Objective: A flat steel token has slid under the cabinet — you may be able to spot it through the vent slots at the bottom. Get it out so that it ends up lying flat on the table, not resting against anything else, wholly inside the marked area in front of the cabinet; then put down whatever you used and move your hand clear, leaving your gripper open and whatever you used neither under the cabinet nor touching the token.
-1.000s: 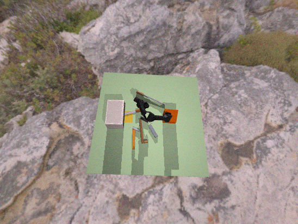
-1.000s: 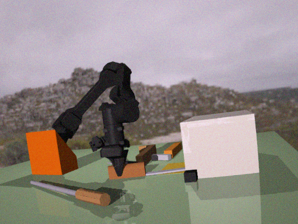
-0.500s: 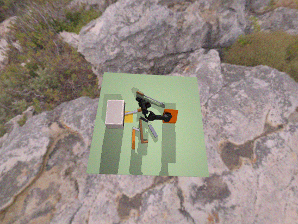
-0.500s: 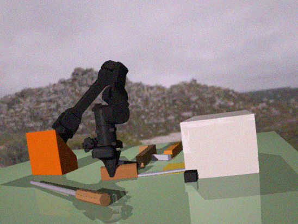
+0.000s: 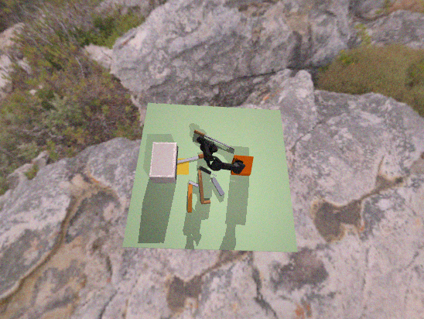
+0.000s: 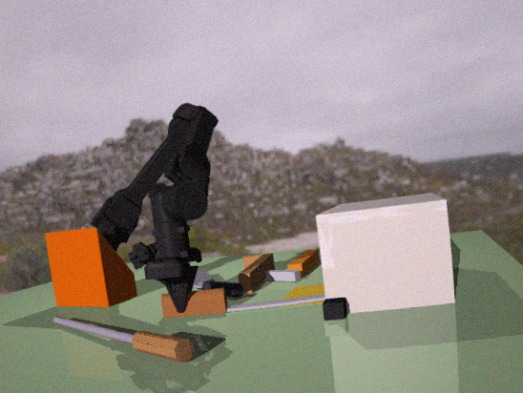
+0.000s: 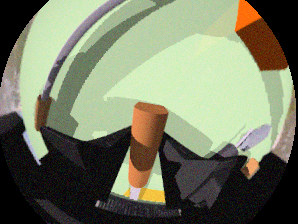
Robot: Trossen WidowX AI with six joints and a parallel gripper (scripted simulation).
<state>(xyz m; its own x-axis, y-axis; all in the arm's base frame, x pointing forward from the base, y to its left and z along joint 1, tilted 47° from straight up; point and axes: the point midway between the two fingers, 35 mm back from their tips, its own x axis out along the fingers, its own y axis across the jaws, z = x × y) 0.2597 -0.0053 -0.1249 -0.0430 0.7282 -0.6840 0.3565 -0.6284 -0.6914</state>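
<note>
Right now my gripper tip is 270 mm to the right of the grey bar and 120 mm past it. Also, from my gripper tip: grey token (360 mm ahead, 180 mm to the left); then orange bar (400 mm to the left, 90 mm ahead, 10 mm above).
</note>
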